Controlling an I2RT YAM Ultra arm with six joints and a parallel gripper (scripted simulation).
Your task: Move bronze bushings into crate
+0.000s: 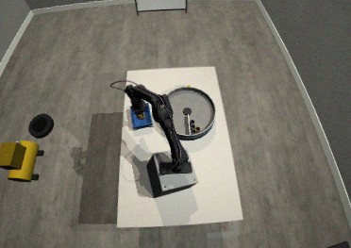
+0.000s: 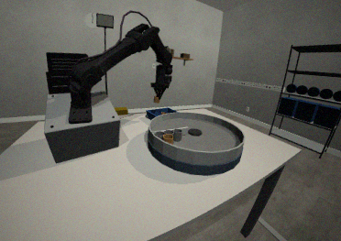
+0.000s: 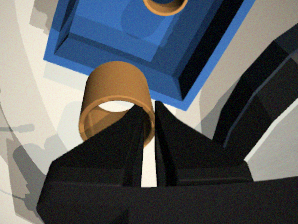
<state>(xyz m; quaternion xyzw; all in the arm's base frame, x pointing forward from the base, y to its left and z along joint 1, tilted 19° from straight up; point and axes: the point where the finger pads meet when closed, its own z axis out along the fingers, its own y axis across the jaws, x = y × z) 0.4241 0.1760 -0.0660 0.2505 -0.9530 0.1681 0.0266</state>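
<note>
Now: hand 40 mm short of the blue crate, 20 mm to the right of it and 130 mm above it. Also, from my hand: turntable: 20 mm ahead, 340 mm to the right, 100 mm below.
</note>
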